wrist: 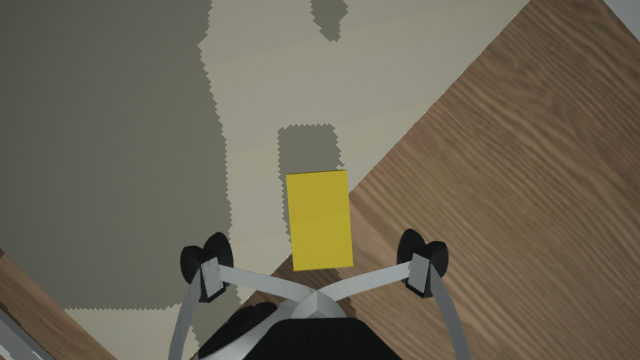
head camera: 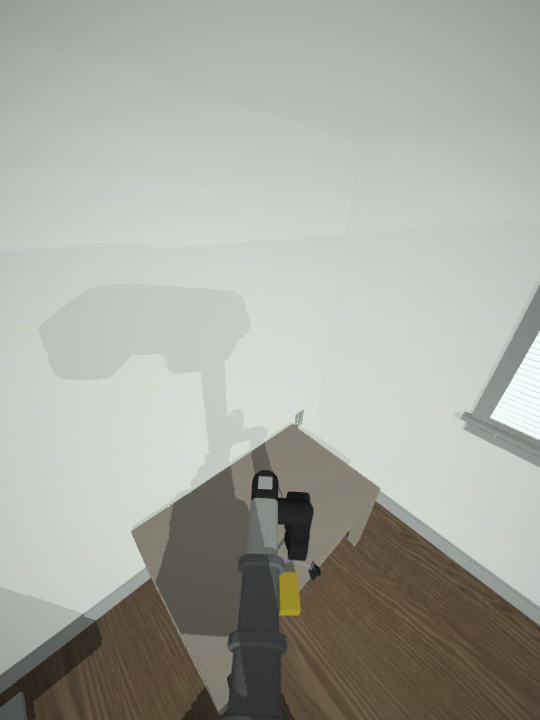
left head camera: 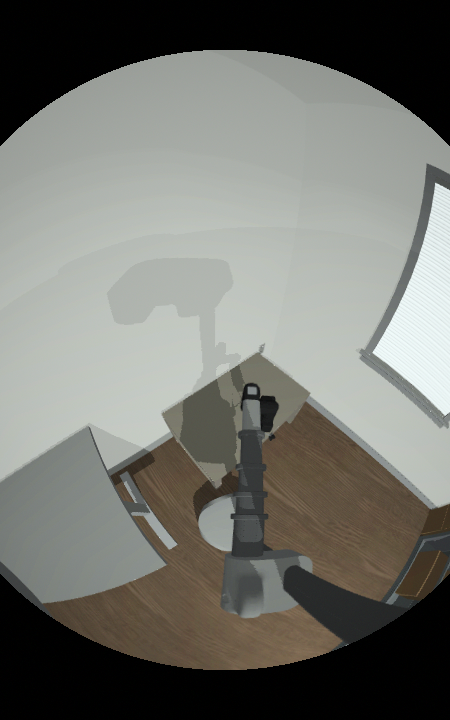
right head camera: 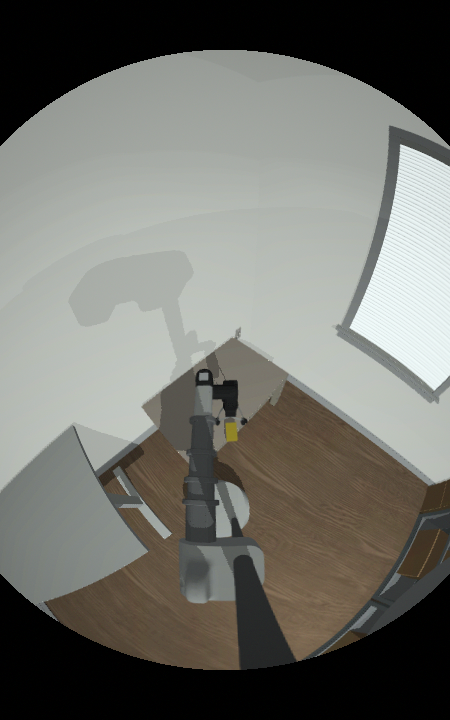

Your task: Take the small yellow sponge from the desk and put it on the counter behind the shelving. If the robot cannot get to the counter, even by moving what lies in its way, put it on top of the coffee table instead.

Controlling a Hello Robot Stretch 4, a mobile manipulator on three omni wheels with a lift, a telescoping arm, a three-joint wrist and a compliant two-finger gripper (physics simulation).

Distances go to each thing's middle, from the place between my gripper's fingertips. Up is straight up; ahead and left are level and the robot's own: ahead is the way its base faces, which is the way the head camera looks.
I see the small yellow sponge (head camera: 289, 598) 140 mm below my hand and 10 mm to the right of it.
